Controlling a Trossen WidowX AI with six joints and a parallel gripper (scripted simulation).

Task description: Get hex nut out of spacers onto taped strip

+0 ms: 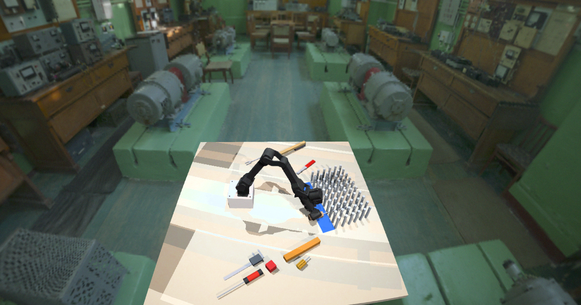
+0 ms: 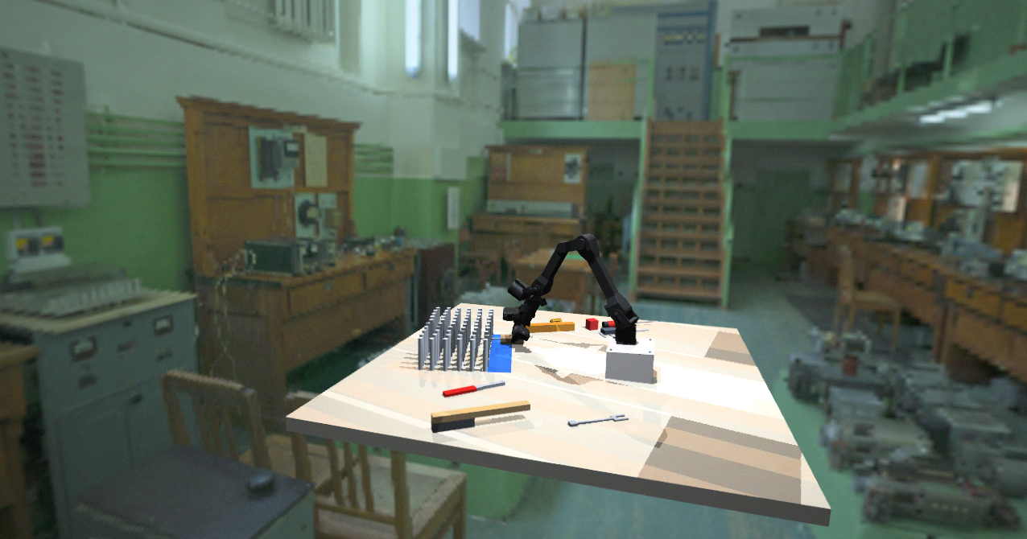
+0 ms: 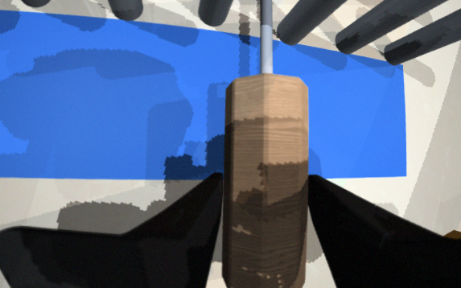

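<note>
The blue taped strip is 1 cm ahead of my gripper tip, 10 cm to the left of it and 2 cm below it. The rest, counted from my gripper tip: yellow-handled scraper: 10 cm behind, 30 cm to the right; then red block: 27 cm behind, 32 cm to the right; then orange bar: 10 cm behind, 22 cm to the right.
</note>
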